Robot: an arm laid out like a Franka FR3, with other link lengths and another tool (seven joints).
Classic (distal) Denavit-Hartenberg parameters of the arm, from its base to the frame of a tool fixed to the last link. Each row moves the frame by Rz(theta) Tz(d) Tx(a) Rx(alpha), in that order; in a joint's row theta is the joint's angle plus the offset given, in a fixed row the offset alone. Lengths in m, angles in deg.
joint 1: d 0.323; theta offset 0; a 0; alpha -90
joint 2: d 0; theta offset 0; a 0; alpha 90
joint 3: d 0.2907; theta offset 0; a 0.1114; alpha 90
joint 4: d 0; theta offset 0; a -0.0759; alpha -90
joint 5: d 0.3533; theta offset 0; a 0; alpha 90
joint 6: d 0; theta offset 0; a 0.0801; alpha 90
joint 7: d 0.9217; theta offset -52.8; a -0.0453; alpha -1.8
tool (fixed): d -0.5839; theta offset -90; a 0; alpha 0
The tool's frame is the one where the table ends.
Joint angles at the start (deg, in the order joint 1, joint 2, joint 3, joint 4, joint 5, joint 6, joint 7): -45.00 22.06 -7.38 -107.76 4.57 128.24 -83.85
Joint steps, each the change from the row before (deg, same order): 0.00 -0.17 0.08 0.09 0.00 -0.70 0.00; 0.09 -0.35 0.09 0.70 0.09 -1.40 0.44; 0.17 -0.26 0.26 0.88 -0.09 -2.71 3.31; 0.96 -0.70 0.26 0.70 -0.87 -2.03 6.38; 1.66 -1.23 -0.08 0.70 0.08 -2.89 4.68; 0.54 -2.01 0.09 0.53 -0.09 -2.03 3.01
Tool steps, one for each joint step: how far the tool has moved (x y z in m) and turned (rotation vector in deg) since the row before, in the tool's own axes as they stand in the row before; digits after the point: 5 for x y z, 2 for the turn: 0.00087 0.00270 -0.00124 -0.37 0.26 -0.07; -0.00174 0.00298 -0.00633 -0.39 0.11 0.28; 0.00366 0.01034 -0.00476 -1.09 1.08 2.81; -0.00037 0.01223 -0.00963 0.17 0.90 4.64; -0.00194 0.02026 -0.01361 -0.55 0.76 3.09; -0.00111 0.00871 -0.02184 0.14 -0.51 2.25
